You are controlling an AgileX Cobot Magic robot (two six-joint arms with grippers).
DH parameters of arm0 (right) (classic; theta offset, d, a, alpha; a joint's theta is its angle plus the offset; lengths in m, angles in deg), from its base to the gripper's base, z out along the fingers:
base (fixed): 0 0 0 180
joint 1: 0 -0.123 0 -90
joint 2: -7.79 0 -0.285 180
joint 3: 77.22 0 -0.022 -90
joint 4: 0 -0.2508 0 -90
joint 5: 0 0 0.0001 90
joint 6: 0 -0.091 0 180
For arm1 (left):
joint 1: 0 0.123 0 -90
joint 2: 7.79 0 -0.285 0
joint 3: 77.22 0 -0.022 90
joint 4: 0 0.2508 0 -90
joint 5: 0 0 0.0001 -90
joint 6: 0 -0.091 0 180
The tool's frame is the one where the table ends.
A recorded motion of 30 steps. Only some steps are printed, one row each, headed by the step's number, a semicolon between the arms.
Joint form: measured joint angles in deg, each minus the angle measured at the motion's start. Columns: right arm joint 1, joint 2, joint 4, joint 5, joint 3, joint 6; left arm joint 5, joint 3, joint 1, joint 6, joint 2, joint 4.
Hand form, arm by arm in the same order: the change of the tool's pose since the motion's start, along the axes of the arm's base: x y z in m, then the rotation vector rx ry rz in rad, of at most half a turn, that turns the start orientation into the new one. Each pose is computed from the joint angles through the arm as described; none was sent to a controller.
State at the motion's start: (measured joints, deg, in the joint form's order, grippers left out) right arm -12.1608 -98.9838 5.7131 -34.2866 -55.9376 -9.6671; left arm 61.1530 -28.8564 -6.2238 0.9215 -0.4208 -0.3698
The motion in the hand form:
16: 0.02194 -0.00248 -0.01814 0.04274 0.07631 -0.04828; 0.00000 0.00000 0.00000 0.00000 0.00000 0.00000
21: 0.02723 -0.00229 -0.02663 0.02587 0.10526 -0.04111; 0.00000 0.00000 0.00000 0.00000 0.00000 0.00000
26: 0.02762 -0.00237 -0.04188 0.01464 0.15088 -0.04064; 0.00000 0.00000 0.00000 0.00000 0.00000 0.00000
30: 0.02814 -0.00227 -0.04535 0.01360 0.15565 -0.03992; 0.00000 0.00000 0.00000 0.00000 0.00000 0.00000
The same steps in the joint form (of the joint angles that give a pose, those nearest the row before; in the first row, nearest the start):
16: 1.95 -6.53 -5.19 -2.31 -5.10 2.64; 0.00 0.00 0.00 0.00 0.00 0.00
21: 1.95 -8.79 -4.42 -3.23 -6.48 2.63; 0.00 0.00 0.00 0.00 0.00 0.00
26: 1.95 -11.30 -4.28 -3.41 -6.48 2.63; 0.00 0.00 0.00 0.00 0.00 0.00
30: 1.95 -11.88 -4.28 -3.10 -6.48 2.68; 0.00 0.00 0.00 0.00 0.00 0.00

